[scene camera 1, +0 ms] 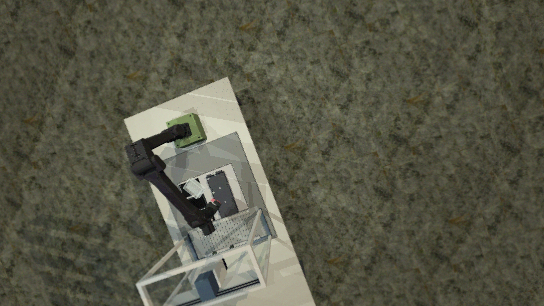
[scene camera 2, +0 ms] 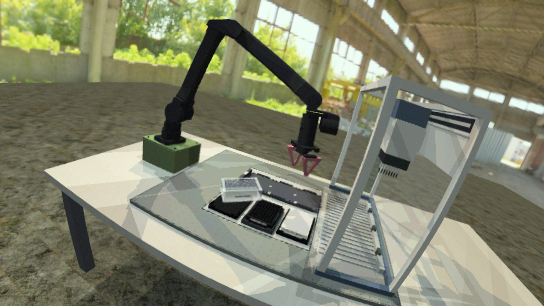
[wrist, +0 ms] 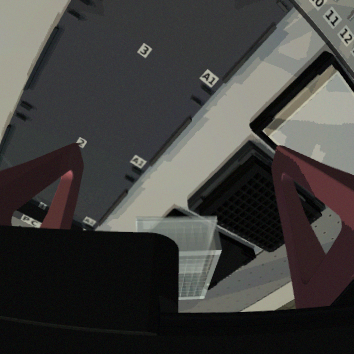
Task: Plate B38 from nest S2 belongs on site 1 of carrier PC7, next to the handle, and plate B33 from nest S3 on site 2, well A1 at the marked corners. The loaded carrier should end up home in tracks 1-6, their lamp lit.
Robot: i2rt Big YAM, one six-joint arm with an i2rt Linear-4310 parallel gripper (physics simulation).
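Places are measured from the arm's base along level axes (x ahead, y left, z up), in metres.
Where they show: gripper, fingertip midpoint: (scene camera 1: 215, 207) (scene camera 2: 299, 170) (wrist: 176, 154); arm's base, link origin: (scene camera 1: 181, 131) (scene camera 2: 170, 140).
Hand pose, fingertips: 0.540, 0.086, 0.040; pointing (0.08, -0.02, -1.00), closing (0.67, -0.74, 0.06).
Note:
Each offset is from my fingertips to the top centre of the thing, as dx, dy, dz.
My gripper (scene camera 1: 214, 202) (scene camera 2: 301, 170) (wrist: 176, 154) is open and empty, high above the carrier and nests. The dark carrier PC7 @(-0.051, +0.028, -0.094) (scene camera 1: 221, 192) (scene camera 2: 295, 194) (wrist: 115, 90) lies flat beside the nest row; its sites 2 and 3 are bare in the wrist view, with A1 marks along one side. A black plate @(-0.037, -0.174, -0.098) (scene camera 2: 264, 214) (wrist: 256, 202) sits in the middle nest. A white plate @(+0.069, -0.154, -0.098) (scene camera 2: 298, 224) (wrist: 320, 122) sits in the nest nearest the tracks. A clear plate @(-0.149, -0.138, -0.053) (scene camera 1: 194, 188) (scene camera 2: 241, 190) (wrist: 194, 267) is at the nest nearest the arm base, askew. Nest names and plate codes are unreadable.
The numbered track deck (scene camera 1: 227, 234) (scene camera 2: 347, 232) lies beside the nests, under a pale open frame (scene camera 1: 200, 267) (scene camera 2: 342, 220). A pipetting head (scene camera 1: 205, 286) (scene camera 2: 406, 132) hangs inside it. The green arm base (scene camera 1: 196, 131) (scene camera 2: 171, 154) stands at the table's other end. No lit lamp can be made out.

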